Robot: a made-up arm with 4 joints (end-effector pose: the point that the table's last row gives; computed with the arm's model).
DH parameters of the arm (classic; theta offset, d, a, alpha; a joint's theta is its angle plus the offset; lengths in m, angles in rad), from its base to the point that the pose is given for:
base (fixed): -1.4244 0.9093 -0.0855 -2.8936
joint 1: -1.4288 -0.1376 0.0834 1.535
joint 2: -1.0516 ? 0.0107 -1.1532
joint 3: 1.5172 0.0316 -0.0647 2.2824
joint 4: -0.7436 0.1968 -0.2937 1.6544
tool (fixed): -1.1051 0.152 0 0
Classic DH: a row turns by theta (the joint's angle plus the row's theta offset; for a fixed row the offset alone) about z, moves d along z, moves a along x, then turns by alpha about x.
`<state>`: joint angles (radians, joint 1 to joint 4).
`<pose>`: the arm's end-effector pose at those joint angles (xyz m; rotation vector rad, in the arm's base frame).
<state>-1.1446 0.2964 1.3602 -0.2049</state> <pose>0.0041 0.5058 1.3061 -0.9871 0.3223 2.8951</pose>
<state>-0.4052 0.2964 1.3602 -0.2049</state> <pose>0.2613 0.3167 1.3635 -0.6295 0.3255 2.2372</pose>
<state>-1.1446 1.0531 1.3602 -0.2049</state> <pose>0.1127 0.5672 1.0167 0.4868 -1.3648 -2.7751</pose>
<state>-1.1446 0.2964 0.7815 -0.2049</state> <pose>-0.2389 0.5401 1.3183 1.5400 -0.1540 -2.4335</pose>
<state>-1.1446 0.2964 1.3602 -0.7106</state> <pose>0.1084 0.5086 1.1778 -0.5801 0.9306 2.7391</pose>
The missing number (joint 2, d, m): 0.1828
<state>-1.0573 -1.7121 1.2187 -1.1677</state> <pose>-0.1540 0.0220 1.3581 -1.0875 -1.2383 2.1733</pose>
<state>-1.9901 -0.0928 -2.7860 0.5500</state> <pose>0.1653 0.1694 0.9411 0.5596 0.2189 2.6347</pose>
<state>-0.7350 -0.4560 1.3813 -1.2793</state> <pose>0.2142 0.2911 1.2708 -0.2432 0.4451 2.3611</pose>
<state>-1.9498 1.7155 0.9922 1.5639</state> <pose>-0.4099 0.3543 1.1874 0.2063 0.4061 -1.6262</pose>
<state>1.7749 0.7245 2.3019 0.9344</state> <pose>-0.2459 -0.1871 1.2076 0.0762 0.1368 -0.3204</pose>
